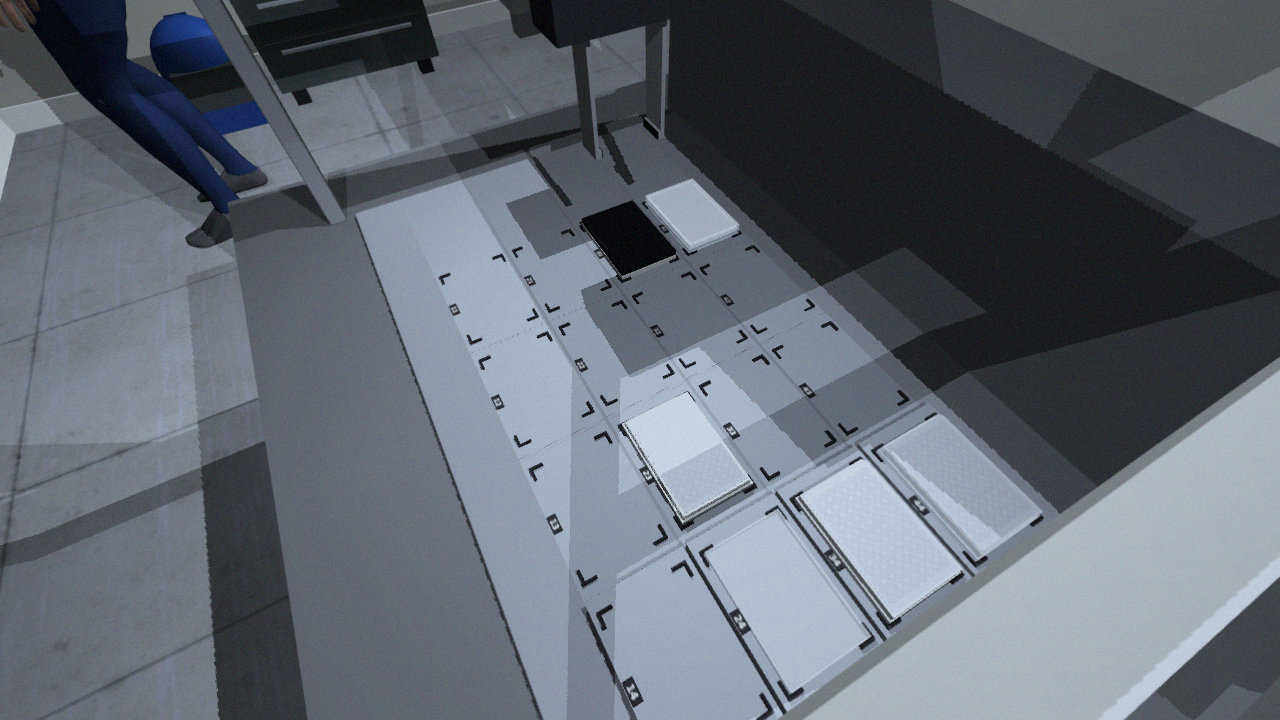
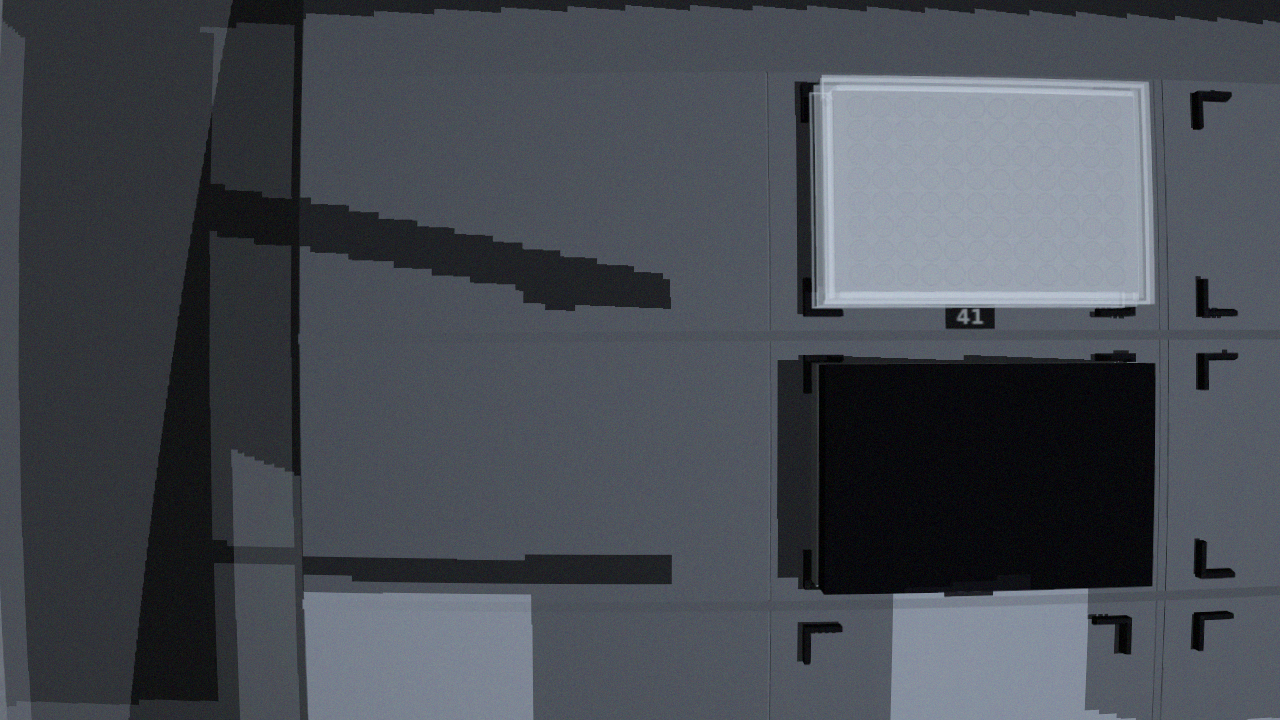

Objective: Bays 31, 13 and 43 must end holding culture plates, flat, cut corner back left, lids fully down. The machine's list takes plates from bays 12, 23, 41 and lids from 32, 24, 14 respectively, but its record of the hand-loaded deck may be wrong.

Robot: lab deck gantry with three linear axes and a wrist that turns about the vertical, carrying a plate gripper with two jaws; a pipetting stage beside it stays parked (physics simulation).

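A black rectangular top lies flat at bay 31; a thin pale edge shows under it. A pale plate with round wells and a clear raised rim lies at bay 41. A pale welled plate lies at bay 23. A smooth pale flat piece lies at bay 24. Bays 13, 43, 12, 32 and 14 hold nothing. My gripper is open, its jaws wide apart with nothing between them, beyond bays 31 and 41. The cut corners cannot be made out.
Pale patterned pieces lie at bay 34 and bay 44. Black corner brackets mark the bays. A pale frame post stands at the back left. A person in blue stands beyond the deck, near a dark drawer cabinet.
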